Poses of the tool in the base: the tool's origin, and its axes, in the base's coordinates. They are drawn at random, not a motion.
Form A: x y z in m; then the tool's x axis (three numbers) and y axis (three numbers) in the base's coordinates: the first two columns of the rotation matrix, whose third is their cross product.
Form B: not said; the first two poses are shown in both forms.
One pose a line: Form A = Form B
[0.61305 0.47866 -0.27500 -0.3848 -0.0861 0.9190 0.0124 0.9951 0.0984] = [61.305 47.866 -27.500 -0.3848 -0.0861 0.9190 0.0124 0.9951 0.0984]
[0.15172 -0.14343 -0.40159 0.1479 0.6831 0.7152 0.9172 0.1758 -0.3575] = [15.172 -14.343 -40.159 0.1479 0.6831 0.7152 0.9172 0.1758 -0.3575]
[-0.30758 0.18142 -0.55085 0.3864 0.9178 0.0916 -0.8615 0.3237 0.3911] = [-30.758 18.142 -55.085 0.3864 0.9178 0.0916 -0.8615 0.3237 0.3911]
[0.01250 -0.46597 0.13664 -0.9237 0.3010 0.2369 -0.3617 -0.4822 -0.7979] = [1.250 -46.597 13.664 -0.9237 0.3010 0.2369 -0.3617 -0.4822 -0.7979]
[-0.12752 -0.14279 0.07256 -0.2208 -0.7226 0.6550 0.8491 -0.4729 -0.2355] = [-12.752 -14.279 7.256 -0.2208 -0.7226 0.6550 0.8491 -0.4729 -0.2355]
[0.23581 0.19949 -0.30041 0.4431 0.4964 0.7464 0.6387 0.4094 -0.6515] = [23.581 19.949 -30.041 0.4431 0.4964 0.7464 0.6387 0.4094 -0.6515]
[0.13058 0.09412 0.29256 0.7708 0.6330 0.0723 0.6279 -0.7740 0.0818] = [13.058 9.412 29.256 0.7708 0.6330 0.0723 0.6279 -0.7740 0.0818]
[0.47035 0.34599 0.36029 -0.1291 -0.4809 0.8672 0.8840 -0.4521 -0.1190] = [47.035 34.599 36.029 -0.1291 -0.4809 0.8672 0.8840 -0.4521 -0.1190]
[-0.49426 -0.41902 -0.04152 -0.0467 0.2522 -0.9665 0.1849 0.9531 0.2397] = [-49.426 -41.902 -4.152 -0.0467 0.2522 -0.9665 0.1849 0.9531 0.2397]
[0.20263 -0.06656 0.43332 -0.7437 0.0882 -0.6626 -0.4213 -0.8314 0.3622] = [20.263 -6.656 43.332 -0.7437 0.0882 -0.6626 -0.4213 -0.8314 0.3622]
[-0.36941 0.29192 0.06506 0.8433 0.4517 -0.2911 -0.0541 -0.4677 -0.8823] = [-36.941 29.192 6.506 0.8433 0.4517 -0.2911 -0.0541 -0.4677 -0.8823]
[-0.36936 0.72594 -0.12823 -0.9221 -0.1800 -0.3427 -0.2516 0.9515 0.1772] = [-36.936 72.594 -12.823 -0.9221 -0.1800 -0.3427 -0.2516 0.9515 0.1772]
